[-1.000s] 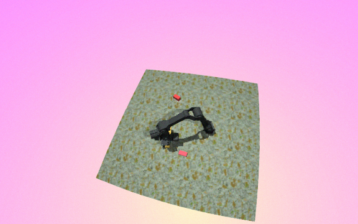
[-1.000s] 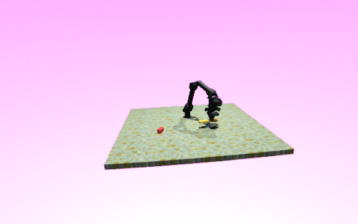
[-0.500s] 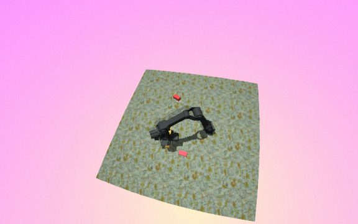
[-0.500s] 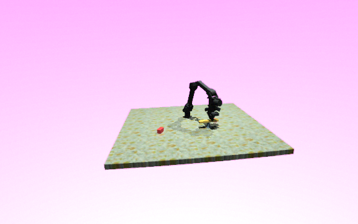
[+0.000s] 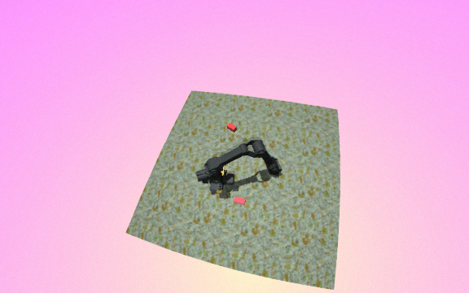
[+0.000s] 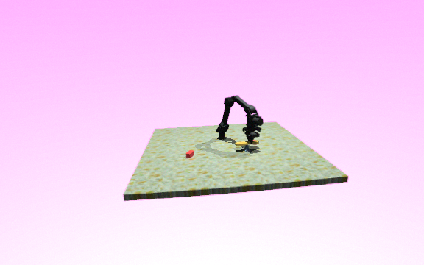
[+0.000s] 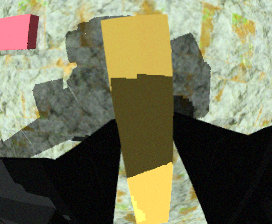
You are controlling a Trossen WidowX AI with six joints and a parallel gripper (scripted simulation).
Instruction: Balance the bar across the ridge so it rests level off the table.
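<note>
Now: gripper tip 30 mm to the left of the yellow bar and 10 mm short of it.
</note>
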